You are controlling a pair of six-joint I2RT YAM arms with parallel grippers.
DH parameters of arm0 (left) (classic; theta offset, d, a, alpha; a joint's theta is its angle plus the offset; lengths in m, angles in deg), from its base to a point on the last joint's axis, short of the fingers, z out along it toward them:
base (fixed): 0 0 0 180
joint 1: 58.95 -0.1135 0.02 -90
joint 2: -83.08 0 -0.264 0
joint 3: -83.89 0 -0.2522 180
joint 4: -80.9 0 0.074 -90
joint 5: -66.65 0 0 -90
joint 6: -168.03 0.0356 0 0
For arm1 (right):
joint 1: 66.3 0.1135 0.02 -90
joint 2: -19.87 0 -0.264 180
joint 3: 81.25 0 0.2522 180
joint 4: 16.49 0 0.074 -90
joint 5: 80.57 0 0 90
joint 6: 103.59 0.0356 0 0
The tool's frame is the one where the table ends.
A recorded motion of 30 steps. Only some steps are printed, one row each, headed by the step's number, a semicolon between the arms.
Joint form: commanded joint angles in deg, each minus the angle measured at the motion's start. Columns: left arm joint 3, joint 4, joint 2, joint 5, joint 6, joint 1; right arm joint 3, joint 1, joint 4, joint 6, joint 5, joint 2.
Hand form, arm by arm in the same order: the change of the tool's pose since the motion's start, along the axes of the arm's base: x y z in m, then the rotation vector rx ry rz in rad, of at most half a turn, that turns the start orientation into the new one. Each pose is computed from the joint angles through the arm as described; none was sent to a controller.
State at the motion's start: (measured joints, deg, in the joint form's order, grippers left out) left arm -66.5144 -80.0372 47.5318 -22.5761 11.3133 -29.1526; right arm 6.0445 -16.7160 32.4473 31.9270 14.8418 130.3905
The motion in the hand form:
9: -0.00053 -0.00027 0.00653 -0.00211 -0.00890 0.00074; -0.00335 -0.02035 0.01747 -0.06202 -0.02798 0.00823
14: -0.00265 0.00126 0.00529 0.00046 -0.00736 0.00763; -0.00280 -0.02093 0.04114 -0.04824 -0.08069 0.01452
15: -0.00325 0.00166 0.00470 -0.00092 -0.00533 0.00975; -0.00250 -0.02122 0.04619 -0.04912 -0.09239 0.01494
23: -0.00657 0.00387 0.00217 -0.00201 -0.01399 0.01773; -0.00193 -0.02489 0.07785 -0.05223 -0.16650 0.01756
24: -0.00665 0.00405 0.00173 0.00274 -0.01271 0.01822; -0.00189 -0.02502 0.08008 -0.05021 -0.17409 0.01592
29: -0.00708 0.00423 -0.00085 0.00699 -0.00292 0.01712; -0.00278 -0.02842 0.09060 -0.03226 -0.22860 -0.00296
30: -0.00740 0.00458 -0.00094 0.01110 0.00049 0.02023; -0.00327 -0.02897 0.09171 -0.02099 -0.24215 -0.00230
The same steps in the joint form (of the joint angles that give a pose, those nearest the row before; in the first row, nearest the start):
9: 1.22 1.24 0.53 -0.34 0.01 0.26; -1.67 -1.41 4.10 -2.87 2.83 -4.49
14: 0.85 2.06 1.56 -0.72 -0.08 0.25; 0.34 -1.40 5.89 -3.83 4.32 -7.01
15: 0.71 2.25 1.83 -0.78 -0.24 0.25; 0.90 -1.42 6.44 -4.07 4.80 -7.45
23: -0.27 2.63 3.65 -1.30 -0.27 0.28; 4.16 -1.59 9.55 -5.68 7.68 -10.36
24: -0.29 2.81 3.65 -1.39 -0.09 0.25; 4.33 -1.59 9.56 -5.70 7.93 -10.58
29: -0.63 3.03 3.60 -1.30 -0.13 0.26; 3.88 -1.68 8.14 -5.61 9.70 -12.53
30: -0.55 3.50 3.71 -1.50 -0.11 0.25; 3.31 -1.67 7.08 -5.79 9.78 -13.07

